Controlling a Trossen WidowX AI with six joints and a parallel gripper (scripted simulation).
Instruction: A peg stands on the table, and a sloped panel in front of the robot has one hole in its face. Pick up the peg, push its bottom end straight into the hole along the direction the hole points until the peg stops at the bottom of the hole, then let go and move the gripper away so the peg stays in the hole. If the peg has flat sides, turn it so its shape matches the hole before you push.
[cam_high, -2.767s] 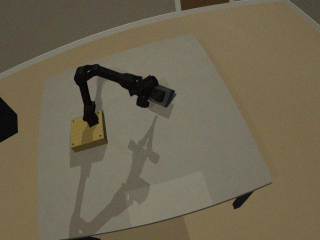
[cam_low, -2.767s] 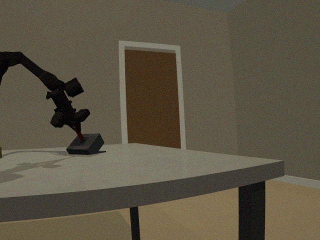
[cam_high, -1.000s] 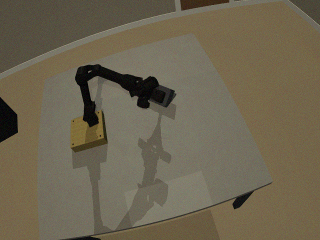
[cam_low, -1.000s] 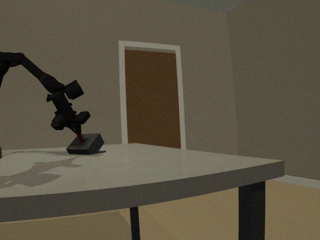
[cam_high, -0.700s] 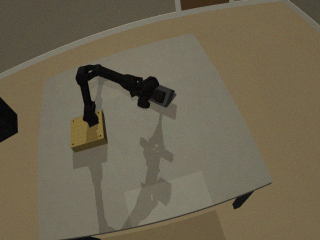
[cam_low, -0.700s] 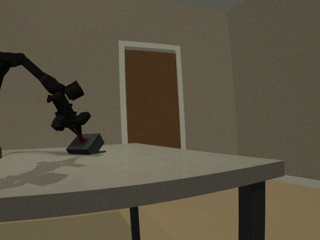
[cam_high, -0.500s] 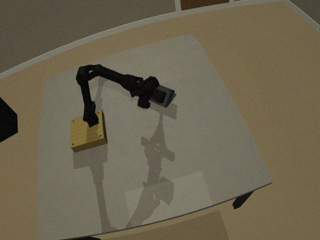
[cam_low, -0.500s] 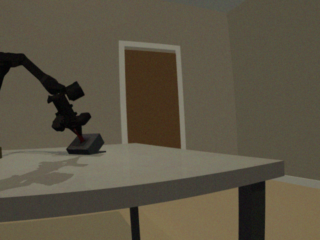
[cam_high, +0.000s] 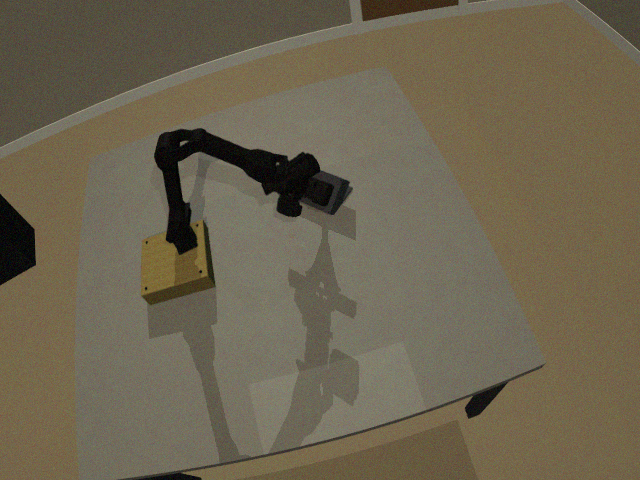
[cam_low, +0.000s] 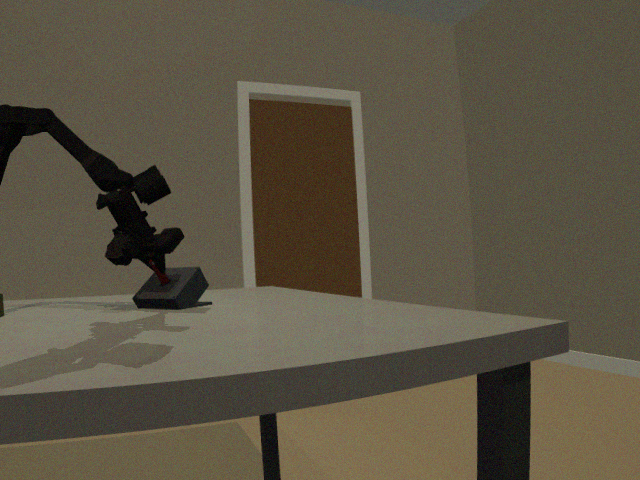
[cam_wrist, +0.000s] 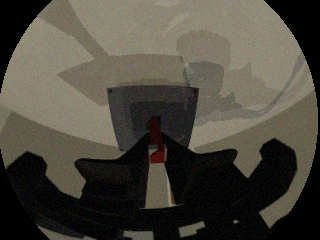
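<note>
Right now my gripper tip is 40 mm above the sloped panel, 20 mm to the right of it and 20 mm short of it. From my gripper tip the other things lie so: peg: 10 mm to the right, 10 mm behind, 10 mm above.
</note>
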